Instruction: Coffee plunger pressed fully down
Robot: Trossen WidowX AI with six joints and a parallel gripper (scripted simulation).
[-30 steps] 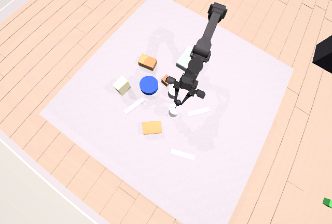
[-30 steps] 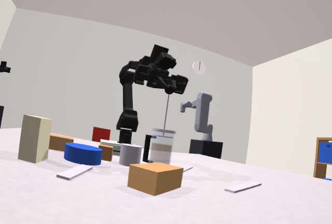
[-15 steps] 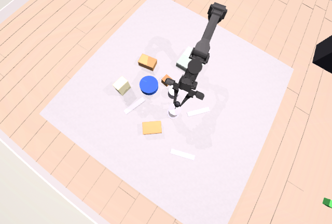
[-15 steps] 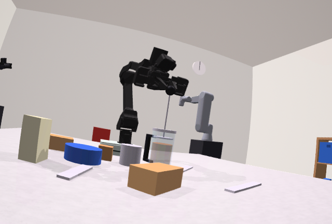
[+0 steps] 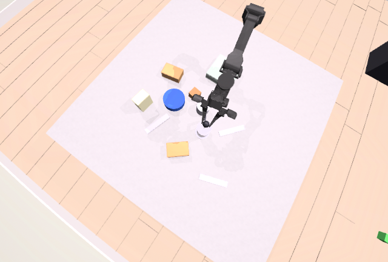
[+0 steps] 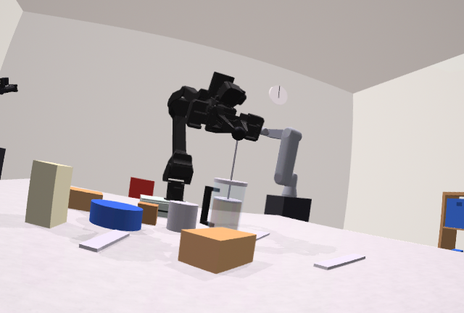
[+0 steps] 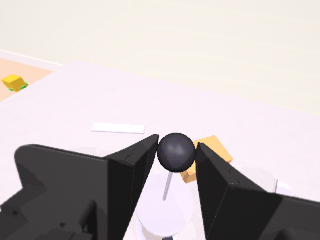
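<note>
My gripper tip is now 30 mm past the coffee press, 10 mm to the left of it and 120 mm above it. The rest, counted from my gripper tip: grey cylinder 130 mm behind, 60 mm to the right, 210 mm below; then small orange cube 180 mm behind, 140 mm to the right, 220 mm below; then blue disc 90 mm behind, 230 mm to the right, 220 mm below.
</note>
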